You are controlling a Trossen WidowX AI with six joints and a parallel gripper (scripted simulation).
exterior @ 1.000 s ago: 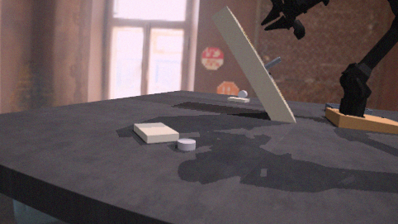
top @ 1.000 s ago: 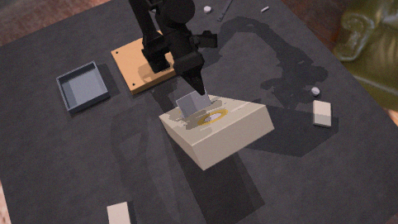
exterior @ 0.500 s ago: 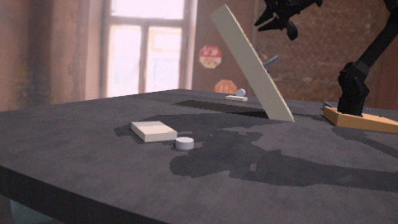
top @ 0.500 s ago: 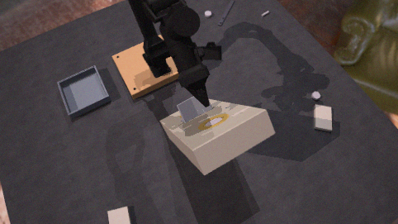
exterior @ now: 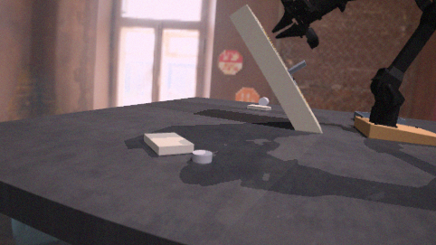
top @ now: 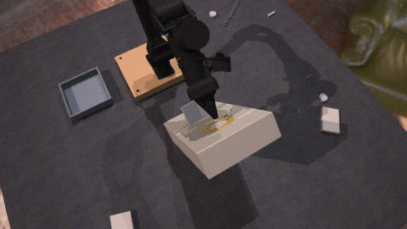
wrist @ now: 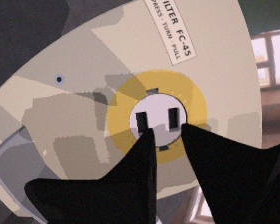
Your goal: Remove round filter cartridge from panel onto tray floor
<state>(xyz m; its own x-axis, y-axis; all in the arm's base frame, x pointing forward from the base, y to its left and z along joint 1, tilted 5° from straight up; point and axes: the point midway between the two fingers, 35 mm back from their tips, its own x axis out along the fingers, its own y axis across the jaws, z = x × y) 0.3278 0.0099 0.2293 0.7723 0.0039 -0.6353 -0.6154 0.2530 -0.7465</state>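
Now: gripper tip 30 mm short of the white filter cartridge and 20 mm above it. From my gripper tip the other things lie so: beige service panel (20 mm behind, 100 mm below).
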